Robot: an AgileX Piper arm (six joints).
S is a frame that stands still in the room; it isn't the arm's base.
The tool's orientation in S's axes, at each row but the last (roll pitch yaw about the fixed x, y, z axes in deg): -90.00, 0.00, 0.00; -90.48, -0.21, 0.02; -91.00, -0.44, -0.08; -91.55, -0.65, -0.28; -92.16, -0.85, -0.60; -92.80, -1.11, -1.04; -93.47, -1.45, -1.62; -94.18, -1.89, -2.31; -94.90, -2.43, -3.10; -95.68, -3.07, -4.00; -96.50, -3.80, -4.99; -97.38, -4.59, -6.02; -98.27, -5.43, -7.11
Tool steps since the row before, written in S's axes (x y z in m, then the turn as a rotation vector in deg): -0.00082, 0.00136, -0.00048, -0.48, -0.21, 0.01; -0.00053, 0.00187, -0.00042, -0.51, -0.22, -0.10; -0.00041, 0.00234, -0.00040, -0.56, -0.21, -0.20; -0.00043, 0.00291, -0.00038, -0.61, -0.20, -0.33; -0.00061, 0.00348, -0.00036, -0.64, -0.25, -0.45; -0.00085, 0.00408, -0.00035, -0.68, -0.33, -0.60; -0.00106, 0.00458, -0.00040, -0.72, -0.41, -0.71; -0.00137, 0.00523, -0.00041, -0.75, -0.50, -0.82; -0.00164, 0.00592, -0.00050, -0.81, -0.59, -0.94; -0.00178, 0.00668, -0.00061, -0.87, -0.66, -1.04; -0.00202, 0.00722, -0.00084, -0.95, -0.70, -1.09; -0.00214, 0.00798, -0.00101, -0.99, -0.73, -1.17; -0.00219, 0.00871, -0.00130, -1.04, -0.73, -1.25
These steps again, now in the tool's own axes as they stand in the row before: -0.00082, 0.00048, 0.00136, -0.48, -0.01, -0.21; -0.00053, 0.00040, 0.00187, -0.51, 0.10, -0.22; -0.00042, 0.00036, 0.00235, -0.56, 0.20, -0.21; -0.00045, 0.00030, 0.00292, -0.61, 0.33, -0.19; -0.00065, 0.00022, 0.00348, -0.64, 0.45, -0.24; -0.00093, 0.00013, 0.00408, -0.69, 0.60, -0.31; -0.00120, 0.00009, 0.00456, -0.73, 0.72, -0.39; -0.00159, -0.00002, 0.00518, -0.76, 0.83, -0.47; -0.00198, -0.00008, 0.00584, -0.82, 0.96, -0.55; -0.00227, -0.00016, 0.00656, -0.88, 1.06, -0.62; -0.00269, -0.00014, 0.00705, -0.96, 1.11, -0.66; -0.00304, -0.00023, 0.00775, -1.00, 1.19, -0.68; -0.00336, -0.00023, 0.00843, -1.06, 1.27, -0.68
